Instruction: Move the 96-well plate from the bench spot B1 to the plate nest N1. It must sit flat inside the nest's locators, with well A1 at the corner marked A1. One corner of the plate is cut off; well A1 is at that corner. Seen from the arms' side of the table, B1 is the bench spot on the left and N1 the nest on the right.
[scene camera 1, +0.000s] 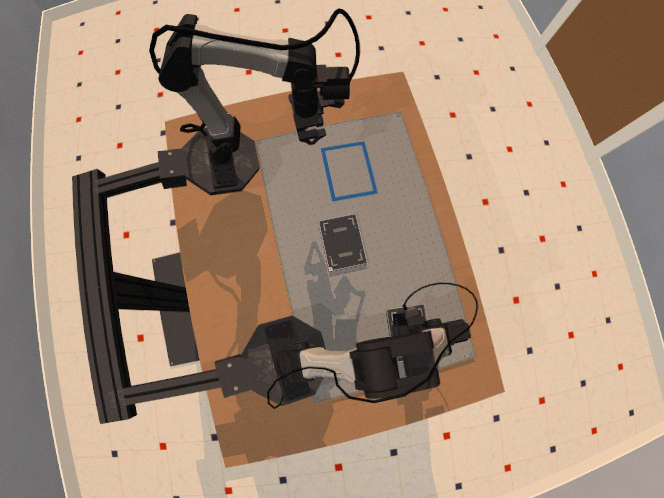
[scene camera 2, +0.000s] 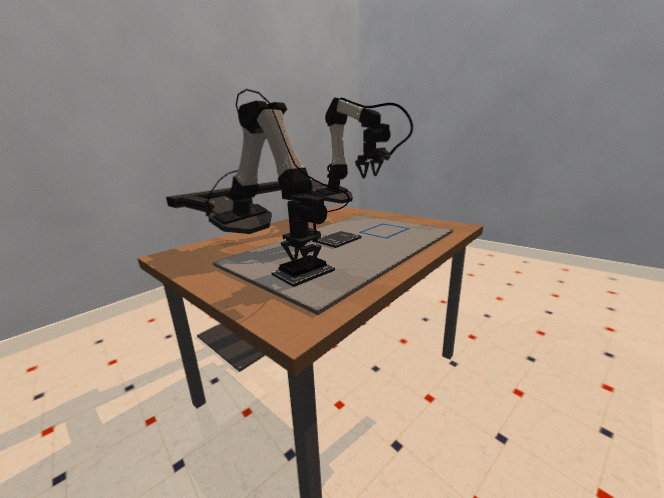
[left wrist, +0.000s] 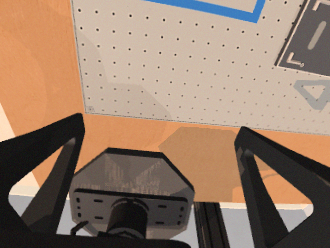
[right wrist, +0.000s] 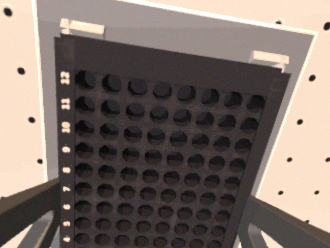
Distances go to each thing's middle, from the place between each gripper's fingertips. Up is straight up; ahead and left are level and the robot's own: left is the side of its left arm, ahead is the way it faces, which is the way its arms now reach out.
Now: the nest N1 (right wrist: 200, 35) 30 mm below my right hand (scene camera 2: 302, 265). The rest, counted from my right hand: dark nest (scene camera 1: 335, 243) 340 mm to the left, 90 mm behind, 30 mm below; black 96-well plate (right wrist: 139, 151) 10 mm below.
My left gripper (scene camera 1: 307, 129) is now 10 mm short of the dark nest, 280 mm to the left of it and 230 mm above it. Round my left hand: nest N1: 100 mm ahead, 620 mm to the right, 230 mm below; black 96-well plate: 100 mm ahead, 620 mm to the right, 210 mm below.
